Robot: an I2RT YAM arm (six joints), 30 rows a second.
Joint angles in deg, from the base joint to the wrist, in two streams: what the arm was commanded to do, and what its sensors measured. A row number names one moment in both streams.
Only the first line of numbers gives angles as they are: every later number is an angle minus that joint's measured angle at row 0.
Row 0, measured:
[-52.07 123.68 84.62 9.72 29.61 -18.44]
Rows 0 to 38, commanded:
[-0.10 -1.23 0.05 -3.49 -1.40 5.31]
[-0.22 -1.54 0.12 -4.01 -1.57 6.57]
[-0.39 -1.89 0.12 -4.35 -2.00 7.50]
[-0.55 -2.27 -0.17 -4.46 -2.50 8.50]
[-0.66 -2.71 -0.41 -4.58 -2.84 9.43]
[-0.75 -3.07 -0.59 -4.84 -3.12 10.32]
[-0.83 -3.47 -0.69 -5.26 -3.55 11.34]
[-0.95 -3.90 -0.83 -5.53 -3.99 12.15]
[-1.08 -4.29 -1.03 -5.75 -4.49 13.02]
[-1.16 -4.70 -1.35 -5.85 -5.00 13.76]
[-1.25 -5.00 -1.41 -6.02 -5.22 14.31]
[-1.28 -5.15 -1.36 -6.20 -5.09 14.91]
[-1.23 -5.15 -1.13 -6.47 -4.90 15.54]
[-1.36 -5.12 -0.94 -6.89 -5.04 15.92]
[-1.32 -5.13 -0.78 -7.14 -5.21 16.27]
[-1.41 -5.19 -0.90 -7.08 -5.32 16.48]
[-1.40 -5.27 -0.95 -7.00 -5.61 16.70]
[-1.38 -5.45 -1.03 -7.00 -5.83 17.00]
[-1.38 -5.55 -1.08 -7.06 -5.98 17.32]
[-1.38 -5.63 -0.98 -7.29 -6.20 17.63]
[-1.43 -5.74 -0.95 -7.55 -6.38 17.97]
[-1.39 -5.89 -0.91 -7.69 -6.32 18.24]
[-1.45 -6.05 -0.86 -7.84 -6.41 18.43]
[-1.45 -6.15 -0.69 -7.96 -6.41 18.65]
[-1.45 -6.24 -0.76 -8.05 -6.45 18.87]
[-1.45 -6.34 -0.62 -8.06 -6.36 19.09]
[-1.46 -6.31 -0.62 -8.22 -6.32 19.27]
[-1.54 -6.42 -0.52 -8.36 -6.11 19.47]
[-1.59 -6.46 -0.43 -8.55 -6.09 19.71]
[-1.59 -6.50 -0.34 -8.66 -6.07 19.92]
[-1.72 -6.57 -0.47 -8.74 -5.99 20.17]
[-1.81 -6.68 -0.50 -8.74 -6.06 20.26]
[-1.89 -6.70 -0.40 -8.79 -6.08 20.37]
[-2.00 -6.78 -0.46 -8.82 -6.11 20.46]
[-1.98 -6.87 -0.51 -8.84 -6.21 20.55]
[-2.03 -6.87 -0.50 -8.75 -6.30 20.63]
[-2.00 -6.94 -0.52 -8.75 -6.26 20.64]
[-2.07 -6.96 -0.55 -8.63 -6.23 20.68]
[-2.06 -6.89 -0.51 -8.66 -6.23 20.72]
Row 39, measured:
[-1.75 -4.48 -0.79 -8.70 -6.43 19.50]
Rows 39 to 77, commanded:
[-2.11 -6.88 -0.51 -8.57 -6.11 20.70]
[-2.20 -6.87 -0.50 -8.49 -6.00 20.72]
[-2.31 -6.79 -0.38 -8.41 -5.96 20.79]
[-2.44 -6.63 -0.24 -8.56 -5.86 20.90]
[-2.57 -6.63 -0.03 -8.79 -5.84 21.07]
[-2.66 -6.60 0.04 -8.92 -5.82 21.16]
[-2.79 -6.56 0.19 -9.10 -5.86 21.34]
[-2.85 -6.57 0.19 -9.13 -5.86 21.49]
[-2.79 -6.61 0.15 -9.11 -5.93 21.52]
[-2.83 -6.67 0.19 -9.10 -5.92 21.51]
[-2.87 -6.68 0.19 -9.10 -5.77 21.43]
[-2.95 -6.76 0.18 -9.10 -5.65 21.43]
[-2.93 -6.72 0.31 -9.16 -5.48 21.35]
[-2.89 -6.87 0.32 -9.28 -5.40 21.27]
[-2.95 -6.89 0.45 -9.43 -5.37 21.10]
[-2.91 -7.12 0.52 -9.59 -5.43 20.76]
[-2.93 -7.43 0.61 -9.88 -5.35 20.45]
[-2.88 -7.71 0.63 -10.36 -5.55 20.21]
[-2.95 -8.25 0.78 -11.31 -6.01 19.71]
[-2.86 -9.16 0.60 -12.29 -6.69 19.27]
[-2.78 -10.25 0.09 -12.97 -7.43 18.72]
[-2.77 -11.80 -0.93 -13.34 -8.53 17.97]
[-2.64 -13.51 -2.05 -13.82 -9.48 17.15]
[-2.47 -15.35 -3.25 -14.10 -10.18 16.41]
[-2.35 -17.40 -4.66 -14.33 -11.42 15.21]
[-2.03 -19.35 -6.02 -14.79 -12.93 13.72]
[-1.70 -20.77 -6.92 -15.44 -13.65 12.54]
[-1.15 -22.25 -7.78 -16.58 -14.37 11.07]
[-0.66 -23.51 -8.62 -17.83 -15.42 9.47]
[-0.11 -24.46 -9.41 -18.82 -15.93 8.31]
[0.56 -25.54 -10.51 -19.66 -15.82 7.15]
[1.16 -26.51 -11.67 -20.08 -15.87 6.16]
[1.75 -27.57 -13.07 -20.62 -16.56 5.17]
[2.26 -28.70 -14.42 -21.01 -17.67 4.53]
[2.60 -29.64 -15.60 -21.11 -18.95 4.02]
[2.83 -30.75 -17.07 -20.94 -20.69 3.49]
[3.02 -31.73 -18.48 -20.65 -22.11 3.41]
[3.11 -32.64 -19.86 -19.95 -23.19 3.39]
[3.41 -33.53 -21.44 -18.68 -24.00 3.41]
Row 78, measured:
[3.17 -31.35 -18.56 -17.97 -19.52 5.38]
